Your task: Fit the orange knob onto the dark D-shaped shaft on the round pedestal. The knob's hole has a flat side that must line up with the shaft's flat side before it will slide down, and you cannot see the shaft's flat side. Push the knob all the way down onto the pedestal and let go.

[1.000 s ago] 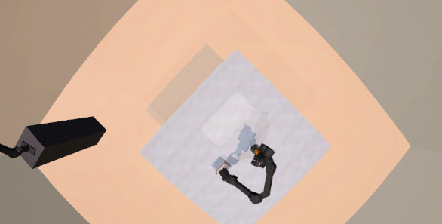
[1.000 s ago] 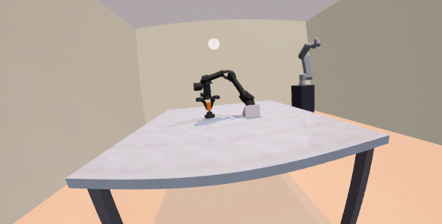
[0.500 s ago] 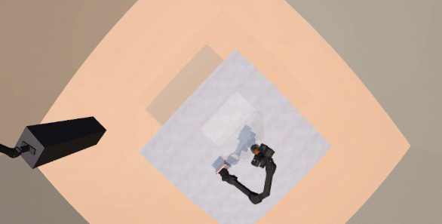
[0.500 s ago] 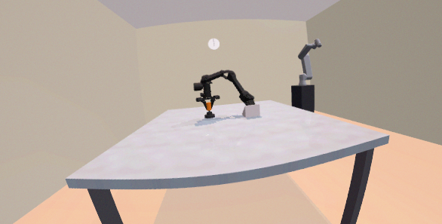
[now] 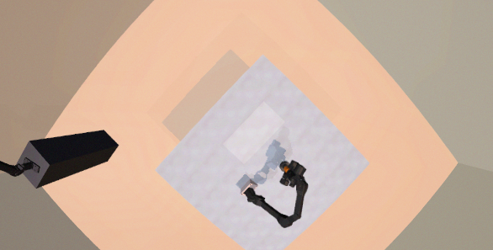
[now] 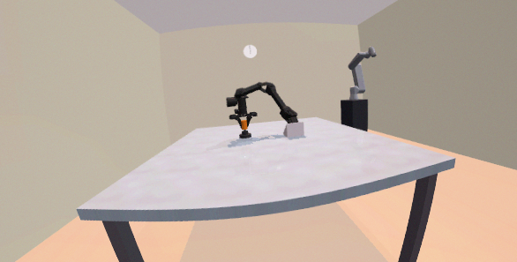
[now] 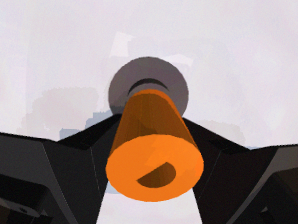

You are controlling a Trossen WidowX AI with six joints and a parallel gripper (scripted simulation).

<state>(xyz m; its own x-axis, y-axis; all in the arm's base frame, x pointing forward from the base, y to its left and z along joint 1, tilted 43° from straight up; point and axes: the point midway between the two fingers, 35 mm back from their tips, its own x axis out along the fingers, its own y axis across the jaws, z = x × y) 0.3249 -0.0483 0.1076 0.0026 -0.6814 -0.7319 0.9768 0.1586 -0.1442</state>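
Right now my gripper tip is 30 mm above the round dark pedestal. Also, from my gripper tip: orange knob 20 mm above.
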